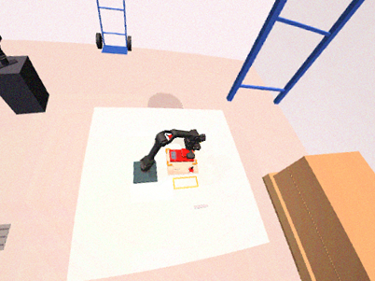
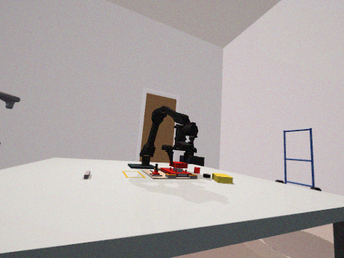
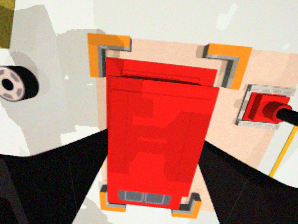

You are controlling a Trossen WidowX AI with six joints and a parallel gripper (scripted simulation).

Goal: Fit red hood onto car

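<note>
The tan jig is 40 mm behind my gripper tip, 20 mm to the right of it and 50 mm below it. Round my gripper tip: red hood 10 mm above; then wheel 50 mm ahead, 160 mm to the left, 50 mm below; then yellow block 150 mm ahead, 160 mm to the left, 40 mm below.
</note>
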